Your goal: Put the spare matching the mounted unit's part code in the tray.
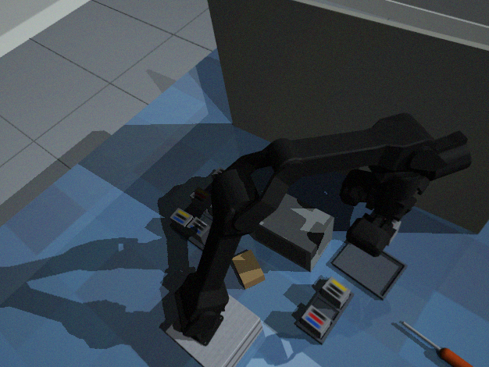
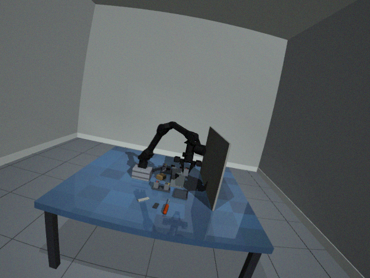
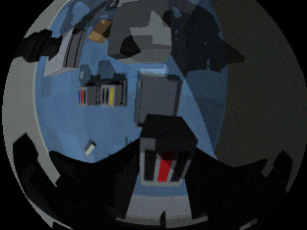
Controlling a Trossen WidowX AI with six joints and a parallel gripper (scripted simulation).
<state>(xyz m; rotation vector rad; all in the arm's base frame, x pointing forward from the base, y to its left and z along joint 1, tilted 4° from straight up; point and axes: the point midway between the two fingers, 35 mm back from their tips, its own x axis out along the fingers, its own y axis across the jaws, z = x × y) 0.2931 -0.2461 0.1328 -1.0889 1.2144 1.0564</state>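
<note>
Now: the dark flat tray 16 cm below my gripper tip. Also, from my gripper tip: rack: 16 cm below, 14 cm behind, 5 cm to the left; grey mounted unit: 20 cm to the left, 11 cm below, 2 cm behind; tall grey panel: 22 cm ahead, 17 cm to the left, 6 cm above.
</note>
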